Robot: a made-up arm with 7 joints.
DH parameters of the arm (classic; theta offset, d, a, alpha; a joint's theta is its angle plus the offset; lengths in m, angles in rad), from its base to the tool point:
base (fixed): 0.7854 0 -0.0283 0
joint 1: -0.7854 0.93 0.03 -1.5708
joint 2: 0 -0.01 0.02 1.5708
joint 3: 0 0.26 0.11 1.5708
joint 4: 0 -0.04 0.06 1.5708
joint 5: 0 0.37 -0.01 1.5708
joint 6: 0 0.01 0.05 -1.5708
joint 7: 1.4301 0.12 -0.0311 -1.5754
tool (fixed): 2.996 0.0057 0 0
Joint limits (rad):
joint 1: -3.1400..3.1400
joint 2: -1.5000..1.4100
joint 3: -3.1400..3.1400
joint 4: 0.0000..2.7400
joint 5: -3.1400..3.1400
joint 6: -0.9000..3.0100
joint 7: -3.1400..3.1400
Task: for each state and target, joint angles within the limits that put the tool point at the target. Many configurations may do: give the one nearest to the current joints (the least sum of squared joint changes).
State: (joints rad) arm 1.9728 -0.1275 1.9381 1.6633 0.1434 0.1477 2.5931
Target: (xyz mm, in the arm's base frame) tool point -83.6 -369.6 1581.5
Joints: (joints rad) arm 2.2286 0.1946 2.4995 2.0170 0.0706 -0.0589 2.5656
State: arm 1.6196 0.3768 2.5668 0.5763 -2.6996 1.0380 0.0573
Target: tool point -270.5 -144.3 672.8
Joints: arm 1.3903 -0.4320 2.5578 0.3698 -2.7241 0.8479 0.1415
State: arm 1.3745 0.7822 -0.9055 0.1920 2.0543 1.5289 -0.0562
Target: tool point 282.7 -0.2 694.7
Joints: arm 1.2713 0.7361 -1.3371 0.0884 2.1708 1.6452 -0.0967
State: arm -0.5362 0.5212 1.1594 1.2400 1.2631 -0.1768 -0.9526
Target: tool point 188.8 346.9 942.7
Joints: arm -0.8315 0.8763 1.8272 0.5398 1.2699 -0.1106 -1.0174
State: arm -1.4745 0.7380 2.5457 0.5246 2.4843 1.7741 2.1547
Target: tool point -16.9 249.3 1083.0
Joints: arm -1.4645 0.8982 2.5651 0.0376 2.3892 1.9220 2.1937
